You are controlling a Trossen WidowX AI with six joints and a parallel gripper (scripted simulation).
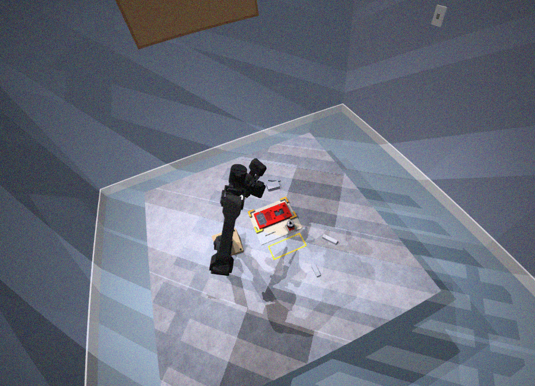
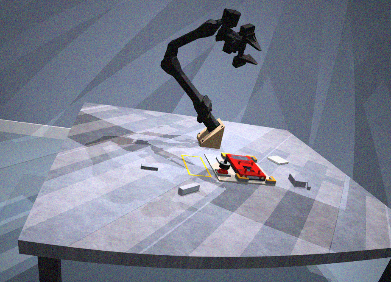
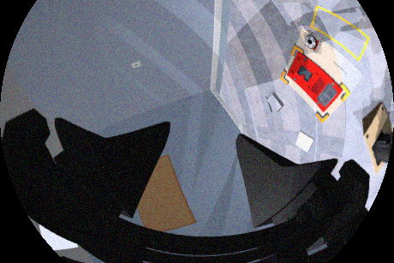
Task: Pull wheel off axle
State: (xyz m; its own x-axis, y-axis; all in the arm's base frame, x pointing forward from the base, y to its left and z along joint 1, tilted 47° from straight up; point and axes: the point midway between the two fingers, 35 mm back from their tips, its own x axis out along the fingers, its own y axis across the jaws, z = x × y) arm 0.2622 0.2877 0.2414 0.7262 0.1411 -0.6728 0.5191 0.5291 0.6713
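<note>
Now: gripper tip 410 mm above the dark wheel, 80 mm short of it and 60 mm to the left of it. Round my gripper tip: upright axle (410 mm below, 80 mm ahead, 70 mm to the right); white plate (440 mm below, 260 mm to the left, 140 mm behind).
</note>
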